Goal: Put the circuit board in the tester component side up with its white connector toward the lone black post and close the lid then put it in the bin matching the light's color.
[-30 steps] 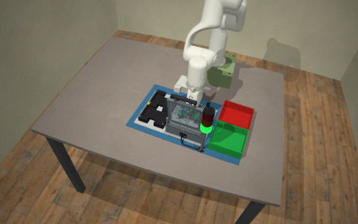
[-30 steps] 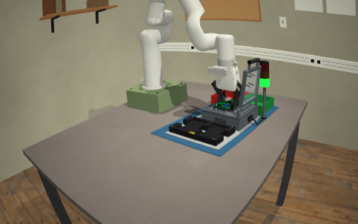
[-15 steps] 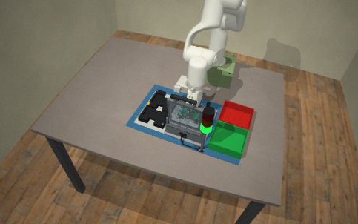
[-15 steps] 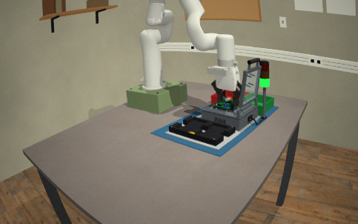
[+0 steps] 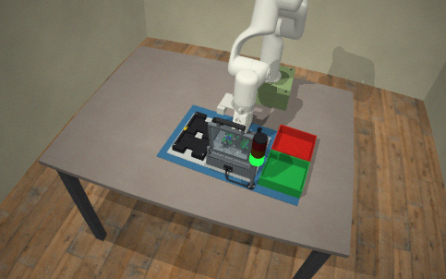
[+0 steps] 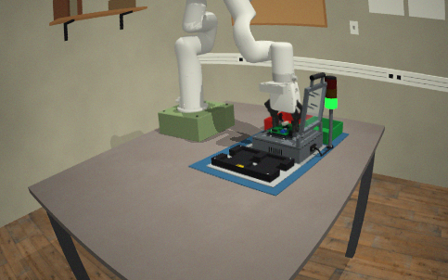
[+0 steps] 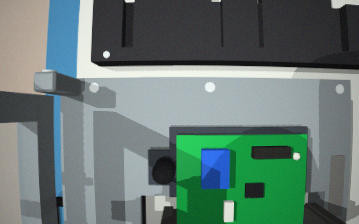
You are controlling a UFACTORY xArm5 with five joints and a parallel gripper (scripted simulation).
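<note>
Now: hand 10 mm short of the nest, 10 mm to the right of it and 10 mm above it. The rest, counted from my hand: green bin 50 mm ahead, 200 mm to the left, 70 mm below; then clear lid 120 mm ahead, 10 mm to the right, 100 mm above; then green circuit board 10 mm below.
</note>
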